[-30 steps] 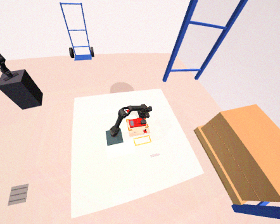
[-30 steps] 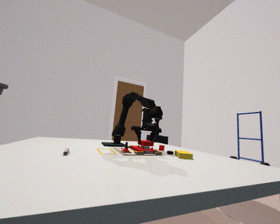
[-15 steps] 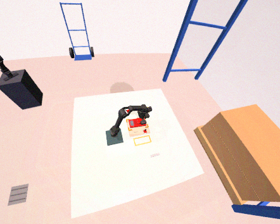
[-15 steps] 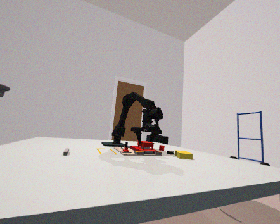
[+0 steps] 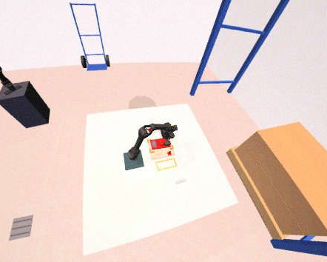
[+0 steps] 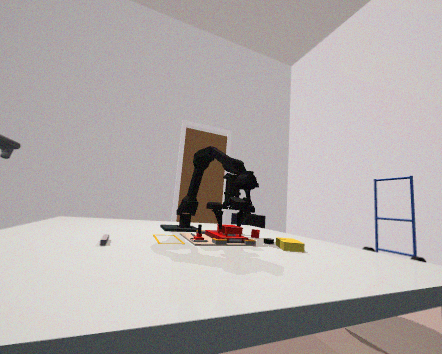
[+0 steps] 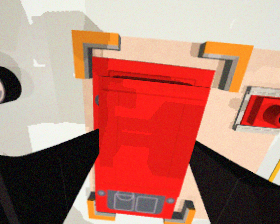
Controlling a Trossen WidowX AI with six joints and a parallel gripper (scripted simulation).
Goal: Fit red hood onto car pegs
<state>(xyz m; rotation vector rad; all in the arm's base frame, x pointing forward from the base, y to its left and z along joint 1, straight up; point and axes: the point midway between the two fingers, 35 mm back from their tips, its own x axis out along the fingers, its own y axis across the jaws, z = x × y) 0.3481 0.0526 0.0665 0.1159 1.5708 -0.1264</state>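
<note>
Now: gripper tip 40 mm past the tan jig, 20 mm to the left of it and 30 mm above it. From my gripper tip the other things lie so: red hood: 10 mm above; then wheel: 50 mm ahead, 160 mm to the left, 40 mm below; then yellow block: 150 mm ahead, 160 mm to the left, 30 mm below.
</note>
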